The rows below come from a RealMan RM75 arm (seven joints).
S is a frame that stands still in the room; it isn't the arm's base.
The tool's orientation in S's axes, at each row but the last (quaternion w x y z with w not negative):
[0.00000 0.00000 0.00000 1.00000]
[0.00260 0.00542 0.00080 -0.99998]
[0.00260 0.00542 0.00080 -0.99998]
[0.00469 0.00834 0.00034 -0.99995]
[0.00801 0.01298 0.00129 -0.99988]
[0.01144 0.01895 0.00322 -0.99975]
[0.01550 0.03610 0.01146 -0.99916]
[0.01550 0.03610 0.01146 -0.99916]
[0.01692 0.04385 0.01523 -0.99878]
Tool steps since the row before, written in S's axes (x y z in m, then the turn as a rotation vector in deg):
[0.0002 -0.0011 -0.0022 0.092 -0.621 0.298]
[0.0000 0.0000 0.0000 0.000 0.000 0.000]
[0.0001 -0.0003 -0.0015 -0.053 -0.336 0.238]
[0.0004 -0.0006 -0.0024 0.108 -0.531 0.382]
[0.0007 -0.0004 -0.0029 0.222 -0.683 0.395]
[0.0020 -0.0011 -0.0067 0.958 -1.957 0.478]
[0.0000 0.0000 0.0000 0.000 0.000 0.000]
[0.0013 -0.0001 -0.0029 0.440 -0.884 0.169]
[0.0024 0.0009 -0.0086 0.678 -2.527 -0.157]
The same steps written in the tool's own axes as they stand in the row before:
[-0.0002 0.0011 -0.0022 -0.092 0.621 0.298]
[0.0000 0.0000 0.0000 0.000 0.000 0.000]
[-0.0001 0.0003 -0.0015 0.052 0.335 0.239]
[-0.0004 0.0006 -0.0024 -0.109 0.532 0.381]
[-0.0006 0.0004 -0.0029 -0.221 0.686 0.391]
[-0.0017 0.0012 -0.0068 -0.931 1.976 0.455]
[0.0000 0.0000 0.0000 0.000 0.000 0.000]
[-0.0011 0.0002 -0.0030 -0.424 0.894 0.158]
[-0.0017 -0.0006 -0.0088 -0.579 2.553 -0.135]

